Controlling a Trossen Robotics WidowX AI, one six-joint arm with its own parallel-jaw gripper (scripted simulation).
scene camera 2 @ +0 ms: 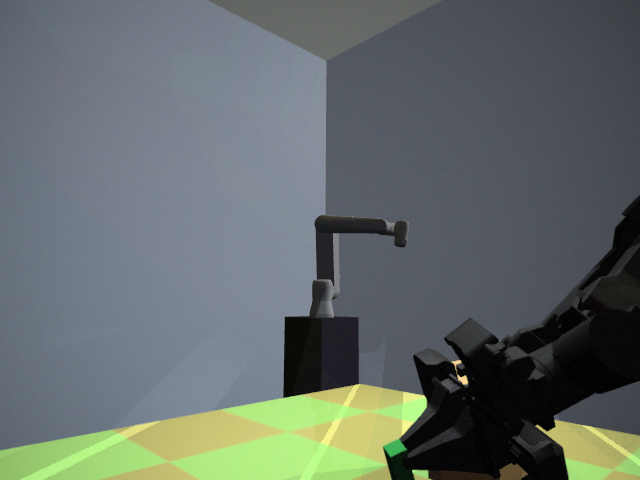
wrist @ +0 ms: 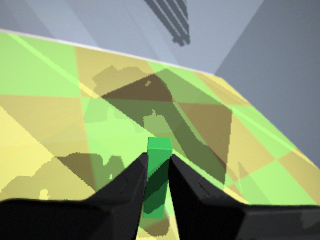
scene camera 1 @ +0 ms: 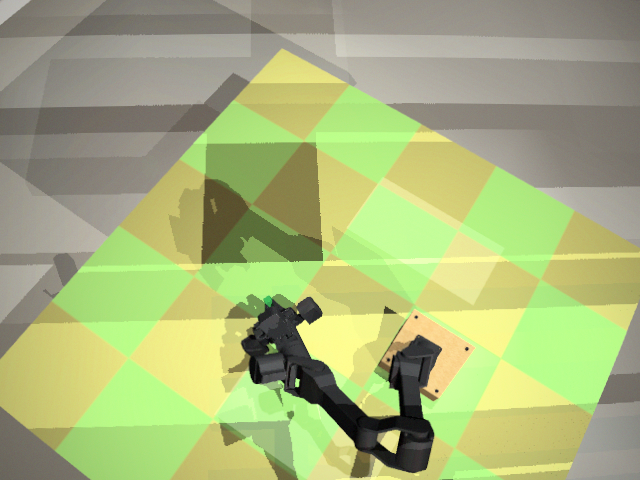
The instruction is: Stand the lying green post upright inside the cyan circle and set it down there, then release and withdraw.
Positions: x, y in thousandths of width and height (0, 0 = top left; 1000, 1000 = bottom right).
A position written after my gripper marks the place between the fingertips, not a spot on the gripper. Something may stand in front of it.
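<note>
My gripper (scene camera 2: 624, 955) is holding a green post (wrist: 498, 627). Looking through the wrist view, I see the gripper (wrist: 495, 660) too, and scene camera 1 also shows me my gripper (scene camera 1: 421, 630).
</note>
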